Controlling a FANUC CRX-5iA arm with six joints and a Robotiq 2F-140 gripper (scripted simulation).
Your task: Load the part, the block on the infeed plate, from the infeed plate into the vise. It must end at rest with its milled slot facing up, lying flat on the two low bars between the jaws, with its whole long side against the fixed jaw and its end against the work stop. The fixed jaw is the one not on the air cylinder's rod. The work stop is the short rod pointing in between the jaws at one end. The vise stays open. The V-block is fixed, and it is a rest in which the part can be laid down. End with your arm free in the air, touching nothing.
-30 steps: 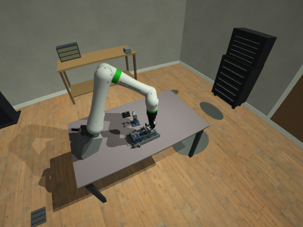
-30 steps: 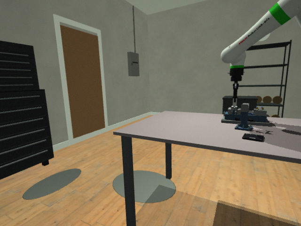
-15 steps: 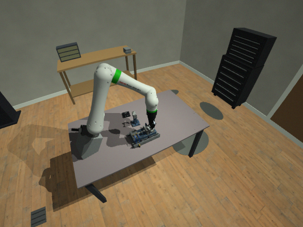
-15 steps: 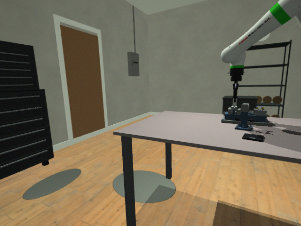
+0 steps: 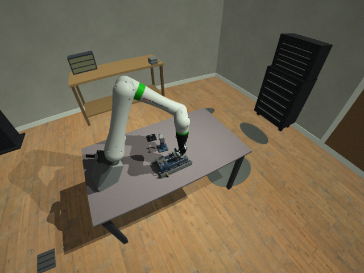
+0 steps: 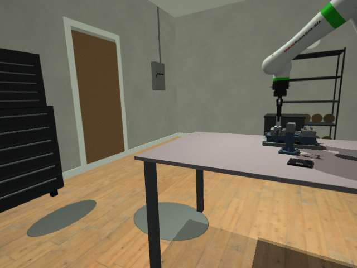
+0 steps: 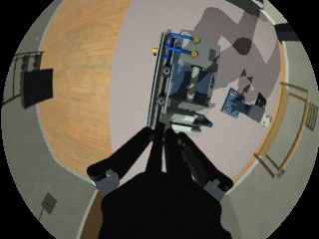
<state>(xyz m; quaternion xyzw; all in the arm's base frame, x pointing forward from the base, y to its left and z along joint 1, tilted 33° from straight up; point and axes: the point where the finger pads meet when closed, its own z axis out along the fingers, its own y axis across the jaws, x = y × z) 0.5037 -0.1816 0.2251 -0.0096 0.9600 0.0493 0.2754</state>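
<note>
Now: hand 40 mm to the right of the part and 40 mm above it. The rest, counted from my hand: air cylinder: 170 mm behind, 50 mm to the left, 60 mm below; then vise: 70 mm behind, 50 mm to the left, 100 mm below; then black infeed plate: 130 mm behind, 440 mm to the left, 130 mm below.
</note>
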